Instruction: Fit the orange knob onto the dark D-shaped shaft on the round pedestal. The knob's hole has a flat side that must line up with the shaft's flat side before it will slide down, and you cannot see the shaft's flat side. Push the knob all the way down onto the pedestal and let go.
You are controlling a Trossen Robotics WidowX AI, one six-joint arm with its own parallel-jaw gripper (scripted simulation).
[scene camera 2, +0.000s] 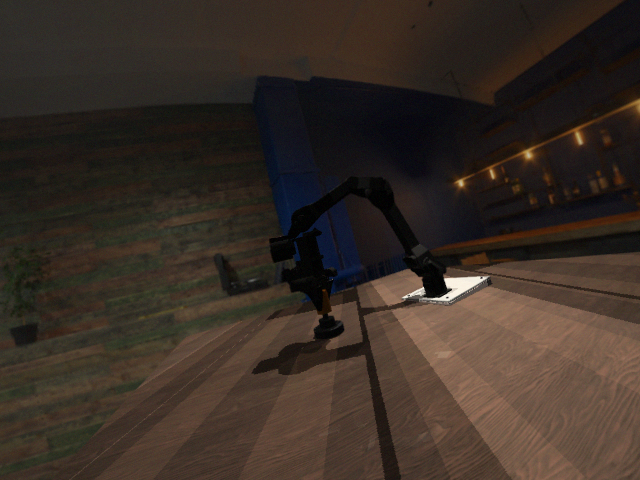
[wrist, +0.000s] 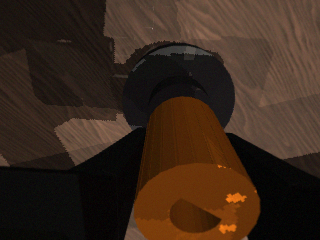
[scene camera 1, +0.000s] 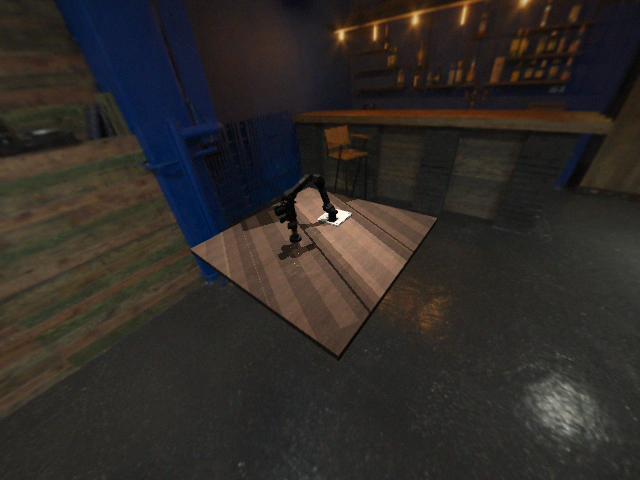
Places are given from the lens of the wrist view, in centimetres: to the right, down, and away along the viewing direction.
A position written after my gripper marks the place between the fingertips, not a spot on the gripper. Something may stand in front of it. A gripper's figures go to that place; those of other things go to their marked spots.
my gripper point(wrist: 183, 138): 1, 1, 11
orange knob point(wrist: 190, 174): 1, 2, 6
dark round pedestal point(wrist: 172, 70): 1, -4, 15
The marked spots on the dark round pedestal and the orange knob are 10 cm apart.
